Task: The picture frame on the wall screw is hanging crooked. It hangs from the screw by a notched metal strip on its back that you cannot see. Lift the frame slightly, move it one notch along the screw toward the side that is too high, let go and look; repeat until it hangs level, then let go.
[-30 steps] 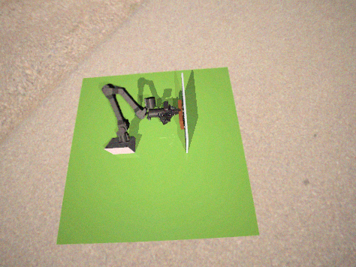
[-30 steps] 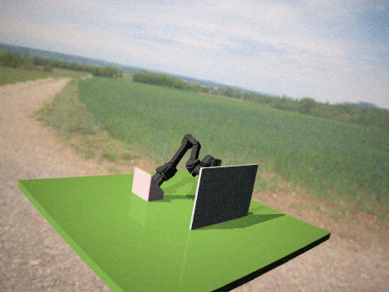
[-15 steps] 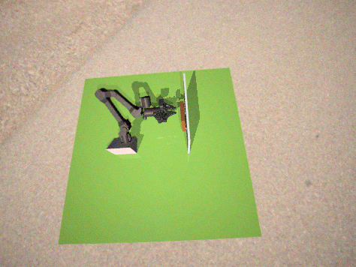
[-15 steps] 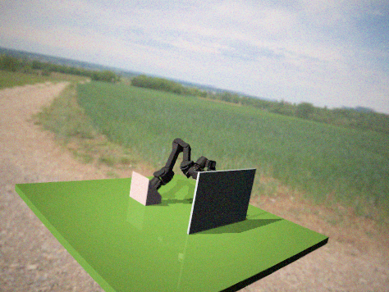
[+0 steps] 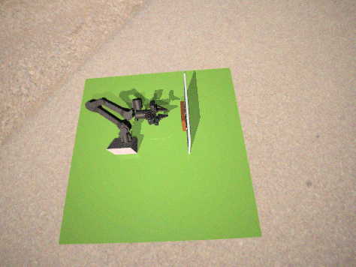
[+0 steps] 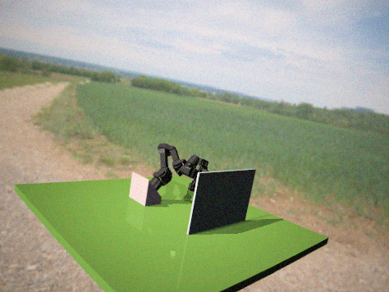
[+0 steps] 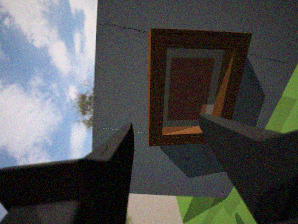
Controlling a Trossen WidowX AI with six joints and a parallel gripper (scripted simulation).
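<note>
The picture frame lies 110 mm ahead of my gripper tip, 60 mm below it and 20 mm to the right of it. Also, from my gripper tip: wall panel: 120 mm ahead, 70 mm below, 10 mm to the right.
</note>
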